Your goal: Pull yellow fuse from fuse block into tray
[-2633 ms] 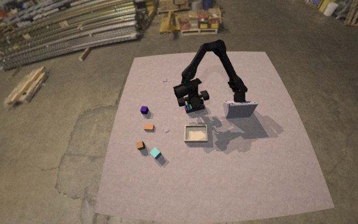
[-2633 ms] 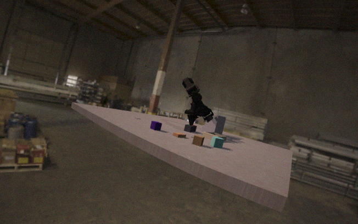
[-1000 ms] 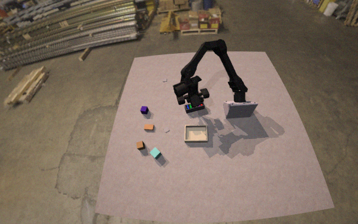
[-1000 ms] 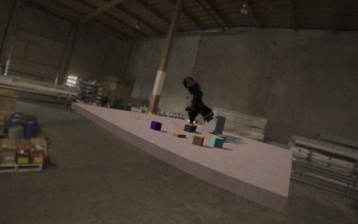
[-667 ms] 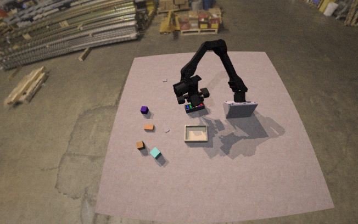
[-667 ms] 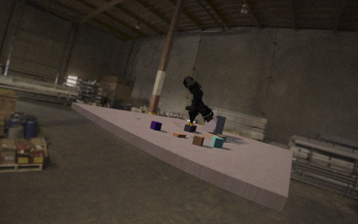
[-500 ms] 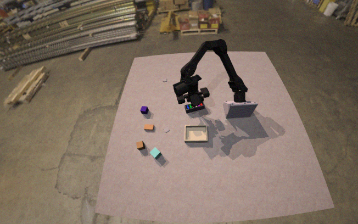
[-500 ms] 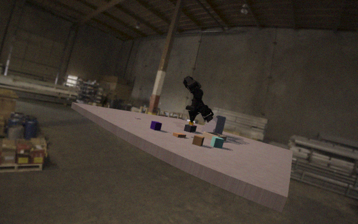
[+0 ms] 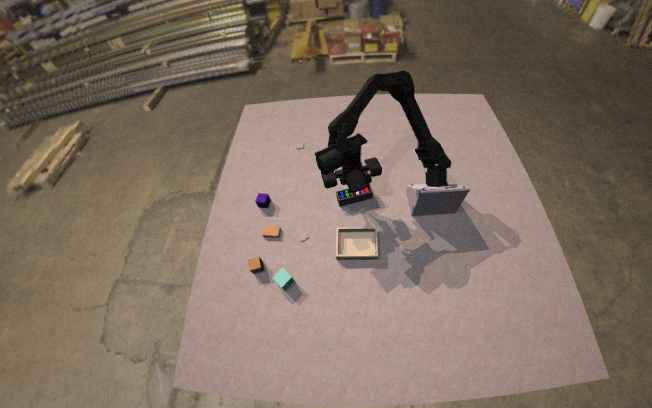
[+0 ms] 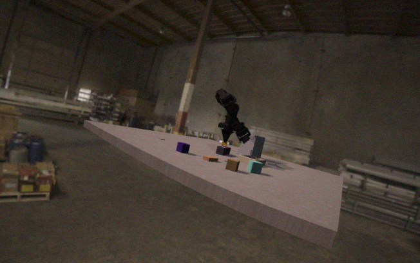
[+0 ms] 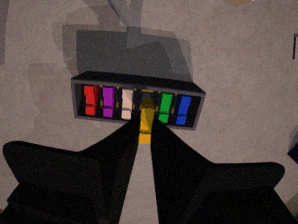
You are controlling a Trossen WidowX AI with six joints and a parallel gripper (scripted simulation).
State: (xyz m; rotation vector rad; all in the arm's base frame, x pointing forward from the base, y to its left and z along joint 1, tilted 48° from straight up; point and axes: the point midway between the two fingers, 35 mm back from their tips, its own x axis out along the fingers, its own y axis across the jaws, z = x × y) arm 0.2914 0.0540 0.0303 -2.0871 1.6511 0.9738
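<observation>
Now: the beige tray 2 cm behind my gripper tip, 18 cm to the left of it and 6 cm below it. Also, from my gripper tip: yellow fuse: 1 cm below.
</observation>
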